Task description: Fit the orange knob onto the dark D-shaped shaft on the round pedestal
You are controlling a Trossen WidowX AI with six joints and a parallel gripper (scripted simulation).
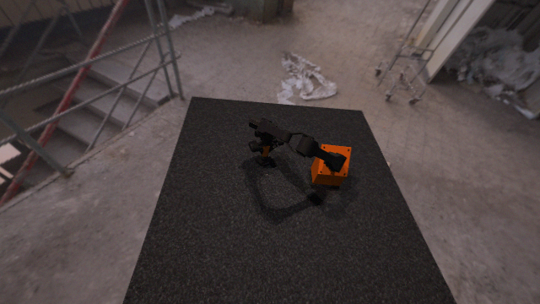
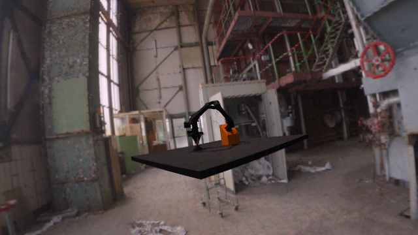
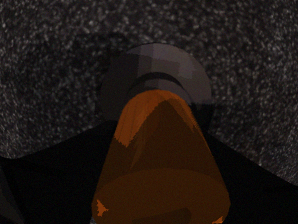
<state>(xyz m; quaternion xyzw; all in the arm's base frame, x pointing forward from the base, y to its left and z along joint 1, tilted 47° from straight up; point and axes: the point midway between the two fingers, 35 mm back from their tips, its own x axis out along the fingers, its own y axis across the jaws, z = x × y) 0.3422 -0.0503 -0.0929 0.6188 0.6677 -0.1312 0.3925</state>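
My gripper tip is 20 mm below the orange knob. Round my gripper tip: pedestal (40 mm below).
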